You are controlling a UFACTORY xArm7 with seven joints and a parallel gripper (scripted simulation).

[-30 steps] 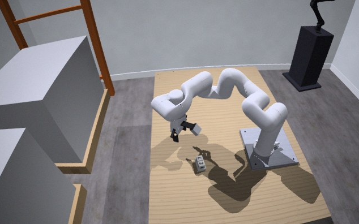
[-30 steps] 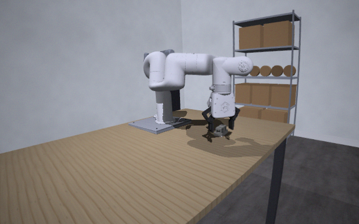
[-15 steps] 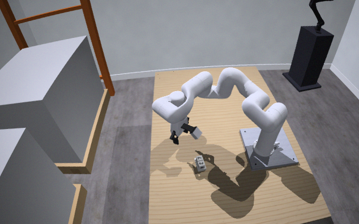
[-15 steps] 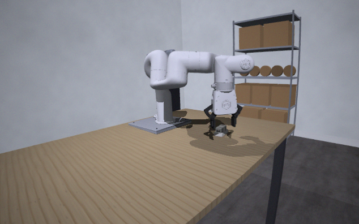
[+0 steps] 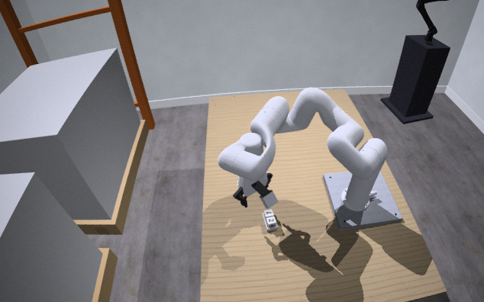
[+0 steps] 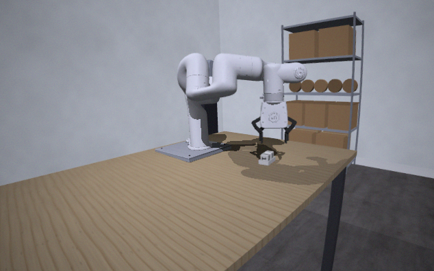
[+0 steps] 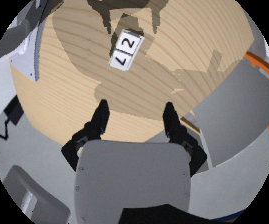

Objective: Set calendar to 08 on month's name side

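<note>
My gripper is now 9 cm above the white digit cube, 7 cm to the right of it and 5 cm past it. The rest, counted from my hand: white tray (10 cm below, 5 cm to the left, 5 cm behind).
</note>
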